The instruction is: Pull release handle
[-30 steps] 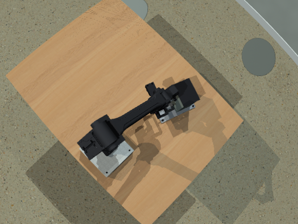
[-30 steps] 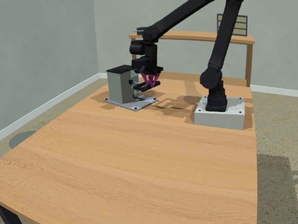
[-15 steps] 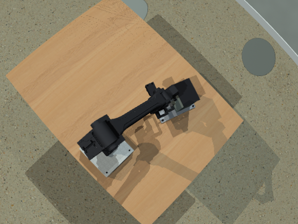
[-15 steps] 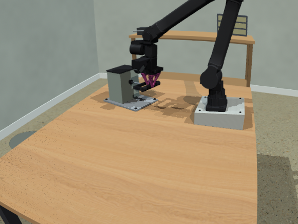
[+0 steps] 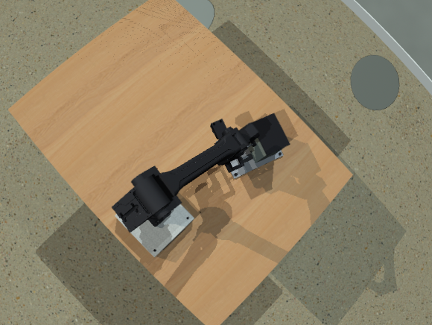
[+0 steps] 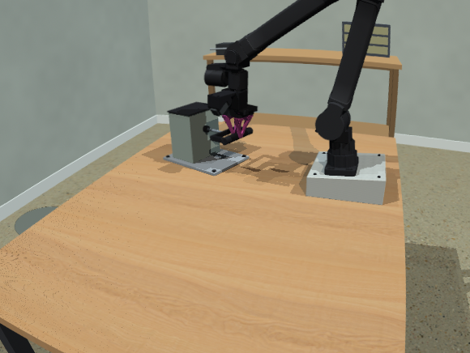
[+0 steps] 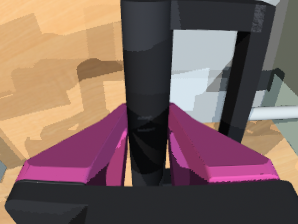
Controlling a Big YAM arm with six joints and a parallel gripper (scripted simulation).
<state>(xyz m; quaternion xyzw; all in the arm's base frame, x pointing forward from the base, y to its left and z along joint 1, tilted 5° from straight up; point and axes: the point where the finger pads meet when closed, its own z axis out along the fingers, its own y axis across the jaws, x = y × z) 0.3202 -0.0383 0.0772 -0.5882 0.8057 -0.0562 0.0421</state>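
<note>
My gripper is now 50 mm short of the release handle grip and 20 mm to the left of it. From my hand the other things lie so: grey baseplate: 140 mm ahead, 110 mm below, 50 mm to the right.
</note>
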